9 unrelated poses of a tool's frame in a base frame.
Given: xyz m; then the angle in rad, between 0 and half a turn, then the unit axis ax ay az.
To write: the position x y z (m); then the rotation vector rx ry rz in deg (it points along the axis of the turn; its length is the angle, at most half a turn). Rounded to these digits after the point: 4 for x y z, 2 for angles.
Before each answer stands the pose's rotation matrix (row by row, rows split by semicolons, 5 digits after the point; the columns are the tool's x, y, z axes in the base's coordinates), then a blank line. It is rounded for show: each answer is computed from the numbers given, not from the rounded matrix.
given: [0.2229, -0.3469, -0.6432, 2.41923, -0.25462, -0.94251, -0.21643]
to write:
-0.63677 0.56312 -0.52670; 0.27693 0.80454 0.52537; 0.71960 0.18868 -0.66826

[0.2229, -0.3469, -0.6432, -35.29, -130.64, -30.00]
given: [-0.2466, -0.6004, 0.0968, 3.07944, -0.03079, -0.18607, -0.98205]
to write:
-0.99617 0.07245 0.04886; -0.04955 -0.92889 0.36702; 0.07197 0.36320 0.92893

[-0.2466, -0.6004, 0.0968, -5.43, -32.83, -173.27]
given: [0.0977, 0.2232, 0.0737, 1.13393, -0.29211, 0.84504, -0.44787]
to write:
0.47233 0.26340 0.84115; -0.54821 0.83506 0.04634; -0.69020 -0.48301 0.53882

[0.0977, 0.2232, 0.0737, -18.98, 54.90, -29.10]
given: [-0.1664, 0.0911, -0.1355, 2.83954, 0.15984, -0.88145, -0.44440]
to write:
-0.90479 -0.14320 -0.40107; -0.40761 0.56401 0.71815; 0.12336 0.81325 -0.56868

[-0.1664, 0.0911, -0.1355, 26.01, -143.41, -72.30]
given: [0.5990, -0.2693, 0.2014, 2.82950, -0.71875, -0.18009, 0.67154]
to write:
0.05655 0.04643 -0.99732; 0.45882 -0.88839 -0.01534; -0.88673 -0.45673 -0.07155

[0.5990, -0.2693, 0.2014, -116.52, -29.20, 108.87]
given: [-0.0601, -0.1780, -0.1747, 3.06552, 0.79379, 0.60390, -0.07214]
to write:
0.26127 0.96283 -0.06847; 0.95187 -0.26877 -0.14733; -0.16026 -0.02668 -0.98671

[-0.0601, -0.1780, -0.1747, 139.42, 106.07, -12.67]
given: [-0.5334, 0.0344, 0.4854, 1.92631, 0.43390, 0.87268, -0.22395]
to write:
-0.09427 0.72041 0.68712; 0.30051 0.67859 -0.67023; -0.94911 0.14330 -0.28046

[-0.5334, 0.0344, 0.4854, 47.89, 96.32, -24.72]
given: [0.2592, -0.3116, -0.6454, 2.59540, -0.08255, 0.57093, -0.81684]
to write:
-0.84187 0.33689 0.42161; -0.51170 -0.25001 -0.82198; -0.17151 -0.90774 0.38287

[0.2592, -0.3116, -0.6454, -12.28, 84.90, -121.47]
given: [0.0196, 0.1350, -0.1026, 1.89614, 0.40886, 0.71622, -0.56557]
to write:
-0.09904 0.92233 0.37350; -0.14947 0.35730 -0.92195; -0.98379 -0.14713 0.10247

[0.0196, 0.1350, -0.1026, 44.42, 77.81, -61.44]
